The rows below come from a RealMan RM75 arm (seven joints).
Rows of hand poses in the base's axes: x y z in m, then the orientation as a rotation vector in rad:
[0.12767, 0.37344, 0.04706, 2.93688, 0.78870, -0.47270]
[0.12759, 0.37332, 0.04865, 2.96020, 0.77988, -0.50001]
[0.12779, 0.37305, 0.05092, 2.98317, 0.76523, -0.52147]
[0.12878, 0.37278, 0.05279, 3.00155, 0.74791, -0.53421]
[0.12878, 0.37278, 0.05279, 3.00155, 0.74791, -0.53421]
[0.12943, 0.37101, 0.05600, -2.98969, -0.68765, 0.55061]
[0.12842, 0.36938, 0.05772, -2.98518, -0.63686, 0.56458]
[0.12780, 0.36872, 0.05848, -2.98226, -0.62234, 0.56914]
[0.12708, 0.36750, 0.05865, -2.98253, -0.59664, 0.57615]
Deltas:
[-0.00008, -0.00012, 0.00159, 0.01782, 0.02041, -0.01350]
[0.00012, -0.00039, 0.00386, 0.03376, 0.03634, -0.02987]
[0.00111, -0.00066, 0.00573, 0.04493, 0.04571, -0.04589]
[0.00111, -0.00066, 0.00573, 0.04493, 0.04571, -0.04589]
[0.00176, -0.00243, 0.00894, 0.06246, 0.06302, -0.08572]
[0.00075, -0.00406, 0.01066, 0.06727, 0.07450, -0.11880]
[0.00013, -0.00472, 0.01142, 0.06978, 0.07867, -0.12830]
[-0.00059, -0.00594, 0.01159, 0.06946, 0.08343, -0.14505]

